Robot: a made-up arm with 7 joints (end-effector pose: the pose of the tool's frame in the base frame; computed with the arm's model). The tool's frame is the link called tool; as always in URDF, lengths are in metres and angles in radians. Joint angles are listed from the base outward.
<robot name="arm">
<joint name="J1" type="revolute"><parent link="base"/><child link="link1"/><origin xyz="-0.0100 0.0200 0.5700"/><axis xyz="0 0 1"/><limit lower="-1.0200" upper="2.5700" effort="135" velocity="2.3"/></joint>
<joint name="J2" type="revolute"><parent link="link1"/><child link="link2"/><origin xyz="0.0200 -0.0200 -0.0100"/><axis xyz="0 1 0"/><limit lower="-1.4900" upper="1.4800" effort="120" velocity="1.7"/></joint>
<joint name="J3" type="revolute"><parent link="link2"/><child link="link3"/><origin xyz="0.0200 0.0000 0.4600"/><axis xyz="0 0 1"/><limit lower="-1.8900" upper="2.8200" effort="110" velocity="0.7"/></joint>
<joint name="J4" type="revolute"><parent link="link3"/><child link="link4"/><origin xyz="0.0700 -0.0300 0.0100"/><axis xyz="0 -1 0"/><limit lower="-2.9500" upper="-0.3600" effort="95" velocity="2.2"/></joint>
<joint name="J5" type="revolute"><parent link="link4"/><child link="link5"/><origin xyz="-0.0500 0.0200 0.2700"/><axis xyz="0 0 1"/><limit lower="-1.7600" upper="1.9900" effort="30" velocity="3"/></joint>
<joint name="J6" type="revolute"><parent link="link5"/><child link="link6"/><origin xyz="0.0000 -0.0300 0.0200"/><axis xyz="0 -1 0"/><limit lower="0.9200" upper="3.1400" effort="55" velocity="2.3"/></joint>
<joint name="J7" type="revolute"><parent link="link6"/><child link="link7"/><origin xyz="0.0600 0.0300 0.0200"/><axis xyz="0 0 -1"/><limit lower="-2.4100" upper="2.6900" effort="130" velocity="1"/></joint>
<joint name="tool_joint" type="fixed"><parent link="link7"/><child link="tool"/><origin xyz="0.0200 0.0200 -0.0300"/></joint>
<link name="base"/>
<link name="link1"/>
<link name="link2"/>
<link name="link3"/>
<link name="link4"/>
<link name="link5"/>
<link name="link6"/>
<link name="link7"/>
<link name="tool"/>
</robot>
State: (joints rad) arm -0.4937 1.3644 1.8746 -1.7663 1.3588 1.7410 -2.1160
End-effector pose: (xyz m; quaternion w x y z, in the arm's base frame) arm 0.5597 0.1239 0.7476 0.0746 -0.8791 0.4139 -0.2243
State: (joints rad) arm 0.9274 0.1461 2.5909 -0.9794 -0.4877 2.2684 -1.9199
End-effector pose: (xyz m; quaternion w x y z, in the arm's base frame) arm -0.1895 0.0039 1.2856 0.6709 -0.3042 0.5911 -0.3285
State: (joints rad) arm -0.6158 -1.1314 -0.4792 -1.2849 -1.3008 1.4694 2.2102
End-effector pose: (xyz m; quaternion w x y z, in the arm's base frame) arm -0.4766 0.0703 1.1477 0.4616 -0.0045 0.4804 0.7458
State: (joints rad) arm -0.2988 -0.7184 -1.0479 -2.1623 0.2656 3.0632 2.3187
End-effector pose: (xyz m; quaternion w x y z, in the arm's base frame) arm -0.2250 -0.3061 0.9563 0.4104 -0.5589 0.2994 0.6554
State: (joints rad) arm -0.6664 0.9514 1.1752 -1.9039 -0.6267 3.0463 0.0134
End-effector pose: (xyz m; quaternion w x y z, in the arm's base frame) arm 0.5854 0.0146 0.7300 0.8480 0.3124 -0.3496 0.2471
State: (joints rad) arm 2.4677 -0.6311 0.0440 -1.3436 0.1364 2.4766 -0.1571
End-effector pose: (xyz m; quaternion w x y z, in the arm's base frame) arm 0.0201 -0.0068 1.3232 0.1432 0.7331 -0.2430 0.6188
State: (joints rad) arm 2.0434 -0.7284 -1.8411 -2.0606 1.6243 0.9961 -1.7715
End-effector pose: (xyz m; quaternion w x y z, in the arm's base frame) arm 0.4660 -0.0532 0.8012 0.0834 0.8884 -0.3613 0.2707
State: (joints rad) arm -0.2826 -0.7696 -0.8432 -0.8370 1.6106 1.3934 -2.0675
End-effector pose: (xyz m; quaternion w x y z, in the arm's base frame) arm -0.3982 -0.0935 1.2241 0.1637 -0.4498 -0.6963 0.5348
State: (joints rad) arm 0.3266 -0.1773 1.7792 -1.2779 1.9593 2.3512 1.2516
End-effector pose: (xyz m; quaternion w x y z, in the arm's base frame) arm -0.2252 0.3584 1.1394 0.5811 0.2091 0.7845 0.0561
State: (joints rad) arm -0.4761 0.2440 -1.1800 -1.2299 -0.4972 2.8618 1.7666
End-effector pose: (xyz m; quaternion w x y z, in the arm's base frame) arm 0.1358 -0.4209 1.1964 0.1058 -0.2500 -0.6721 -0.6889
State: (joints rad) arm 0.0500 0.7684 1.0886 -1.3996 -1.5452 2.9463 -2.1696
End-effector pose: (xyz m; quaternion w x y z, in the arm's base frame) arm 0.5109 0.3580 0.8487 0.3620 0.5056 0.2951 -0.7254
